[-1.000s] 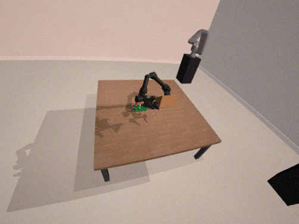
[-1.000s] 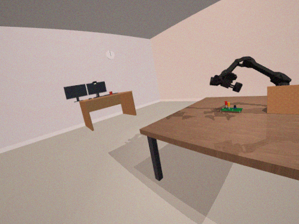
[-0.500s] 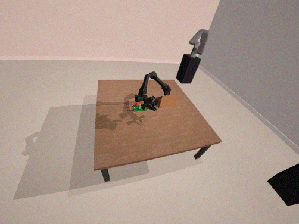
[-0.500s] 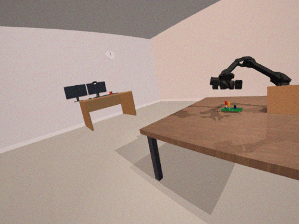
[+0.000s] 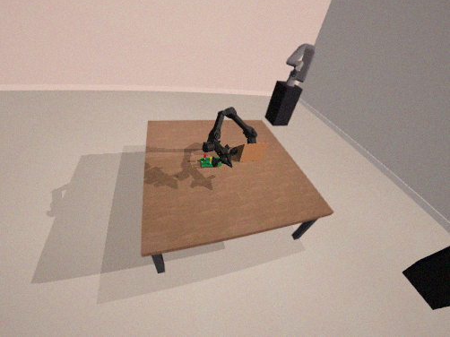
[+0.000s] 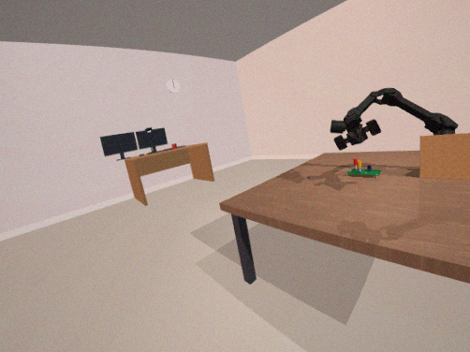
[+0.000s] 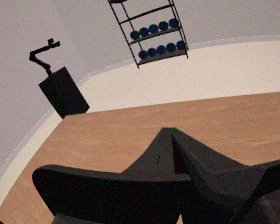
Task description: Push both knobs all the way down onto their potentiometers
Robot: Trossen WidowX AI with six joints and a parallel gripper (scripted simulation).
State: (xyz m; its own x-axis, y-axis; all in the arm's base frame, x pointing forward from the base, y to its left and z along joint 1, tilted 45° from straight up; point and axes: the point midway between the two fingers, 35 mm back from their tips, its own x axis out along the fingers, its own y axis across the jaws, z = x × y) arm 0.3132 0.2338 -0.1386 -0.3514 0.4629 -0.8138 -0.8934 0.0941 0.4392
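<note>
My gripper tip is now 250 mm to the left of the yellow knob, 150 mm above it and 60 mm short of it. Also, from my gripper tip: red knob: 300 mm to the right, 150 mm below, 90 mm ahead.
</note>
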